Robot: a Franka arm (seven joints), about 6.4 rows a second.
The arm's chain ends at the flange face. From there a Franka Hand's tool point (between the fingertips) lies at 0.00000 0.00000 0.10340 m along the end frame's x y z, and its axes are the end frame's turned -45 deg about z.
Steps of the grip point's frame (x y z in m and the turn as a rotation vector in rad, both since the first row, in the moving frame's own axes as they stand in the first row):
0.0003, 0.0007, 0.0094, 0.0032, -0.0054, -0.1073
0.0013, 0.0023, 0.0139, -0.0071, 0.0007, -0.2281
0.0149, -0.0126, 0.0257, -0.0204, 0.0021, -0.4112
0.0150, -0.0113, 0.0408, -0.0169, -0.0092, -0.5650
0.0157, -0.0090, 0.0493, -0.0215, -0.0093, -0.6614
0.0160, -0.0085, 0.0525, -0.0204, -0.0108, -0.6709
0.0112, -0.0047, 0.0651, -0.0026, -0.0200, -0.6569
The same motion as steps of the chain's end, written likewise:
0.0013, 0.0001, 0.0094, -0.0016, -0.0061, -0.1073
0.0019, 0.0003, 0.0139, -0.0045, 0.0055, -0.2281
-0.0002, -0.0204, 0.0257, -0.0129, 0.0159, -0.4112
0.0016, -0.0203, 0.0408, -0.0185, 0.0054, -0.5650
0.0032, -0.0193, 0.0493, -0.0218, 0.0086, -0.6614
0.0039, -0.0192, 0.0525, -0.0221, 0.0068, -0.6709
0.0053, -0.0132, 0.0651, -0.0160, -0.0123, -0.6569

